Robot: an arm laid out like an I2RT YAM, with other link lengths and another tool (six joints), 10 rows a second.
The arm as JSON. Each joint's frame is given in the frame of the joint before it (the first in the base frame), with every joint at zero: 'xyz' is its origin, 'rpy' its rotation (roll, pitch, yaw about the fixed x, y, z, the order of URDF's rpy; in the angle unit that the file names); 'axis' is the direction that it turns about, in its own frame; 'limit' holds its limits. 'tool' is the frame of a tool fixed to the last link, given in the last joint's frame.
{
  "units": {
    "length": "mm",
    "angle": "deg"
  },
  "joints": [
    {
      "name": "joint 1",
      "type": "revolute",
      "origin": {
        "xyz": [
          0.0,
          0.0,
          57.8
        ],
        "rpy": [
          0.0,
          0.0,
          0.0
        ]
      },
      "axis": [
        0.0,
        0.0,
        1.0
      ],
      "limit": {
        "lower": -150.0,
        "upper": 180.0
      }
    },
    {
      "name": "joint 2",
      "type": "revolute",
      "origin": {
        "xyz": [
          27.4,
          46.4,
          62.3
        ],
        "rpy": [
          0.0,
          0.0,
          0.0
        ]
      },
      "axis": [
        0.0,
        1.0,
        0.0
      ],
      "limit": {
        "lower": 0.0,
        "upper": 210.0
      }
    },
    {
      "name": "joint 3",
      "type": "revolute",
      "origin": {
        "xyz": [
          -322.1,
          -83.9,
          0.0
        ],
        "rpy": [
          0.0,
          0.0,
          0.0
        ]
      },
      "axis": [
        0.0,
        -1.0,
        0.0
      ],
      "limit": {
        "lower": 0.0,
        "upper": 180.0
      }
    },
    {
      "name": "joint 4",
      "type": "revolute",
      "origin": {
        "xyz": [
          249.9,
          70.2,
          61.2
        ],
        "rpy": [
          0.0,
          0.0,
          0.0
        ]
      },
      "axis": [
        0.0,
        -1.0,
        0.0
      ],
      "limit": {
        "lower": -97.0,
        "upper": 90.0
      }
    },
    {
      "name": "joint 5",
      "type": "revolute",
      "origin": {
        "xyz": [
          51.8,
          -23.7,
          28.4
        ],
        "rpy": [
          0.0,
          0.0,
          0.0
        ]
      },
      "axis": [
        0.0,
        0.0,
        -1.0
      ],
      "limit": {
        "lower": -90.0,
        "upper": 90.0
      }
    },
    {
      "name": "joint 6",
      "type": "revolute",
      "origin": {
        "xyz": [
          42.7,
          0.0,
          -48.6
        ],
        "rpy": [
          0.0,
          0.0,
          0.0
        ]
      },
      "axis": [
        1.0,
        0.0,
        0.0
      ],
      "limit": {
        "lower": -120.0,
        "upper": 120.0
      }
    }
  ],
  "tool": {
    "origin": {
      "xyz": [
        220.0,
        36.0,
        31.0
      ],
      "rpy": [
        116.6,
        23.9,
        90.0
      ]
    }
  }
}
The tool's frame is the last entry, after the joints.
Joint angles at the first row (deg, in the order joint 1, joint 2, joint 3, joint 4, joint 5, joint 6):
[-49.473 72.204 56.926 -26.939 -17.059 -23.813]
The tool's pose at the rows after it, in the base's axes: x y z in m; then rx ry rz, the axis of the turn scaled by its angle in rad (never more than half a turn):
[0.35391 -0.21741 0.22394 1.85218 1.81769 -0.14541]
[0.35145 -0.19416 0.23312 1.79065 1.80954 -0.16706]
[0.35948 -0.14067 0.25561 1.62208 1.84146 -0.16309]
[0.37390 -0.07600 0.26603 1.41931 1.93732 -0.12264]
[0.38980 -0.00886 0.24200 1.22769 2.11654 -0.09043]
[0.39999 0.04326 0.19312 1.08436 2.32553 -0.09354]
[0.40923 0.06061 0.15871 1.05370 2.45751 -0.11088]
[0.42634 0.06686 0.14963 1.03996 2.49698 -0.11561]
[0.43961 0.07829 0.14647 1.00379 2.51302 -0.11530]
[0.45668 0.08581 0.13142 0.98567 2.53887 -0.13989]
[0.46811 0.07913 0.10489 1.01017 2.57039 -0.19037]
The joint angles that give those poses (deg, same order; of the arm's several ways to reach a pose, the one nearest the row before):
[-48.948 70.848 55.964 -25.889 -15.791 -23.310]
[-45.233 66.150 53.669 -25.474 -13.147 -22.895]
[-35.723 60.118 52.446 -25.518 -9.211 -22.872]
[-24.315 58.129 52.533 -25.473 -6.677 -23.857]
[-13.345 61.931 52.620 -25.474 -5.848 -25.431]
[-6.240 69.865 52.861 -25.694 -6.918 -27.135]
[-4.492 77.297 54.937 -26.851 -8.251 -27.529]
[-3.618 82.259 58.041 -26.851 -8.514 -27.507]
[-1.803 85.319 60.227 -26.218 -8.163 -27.507]
[-0.186 90.105 62.609 -25.234 -7.093 -27.311]
[-0.339 94.914 63.790 -24.403 -5.891 -27.157]

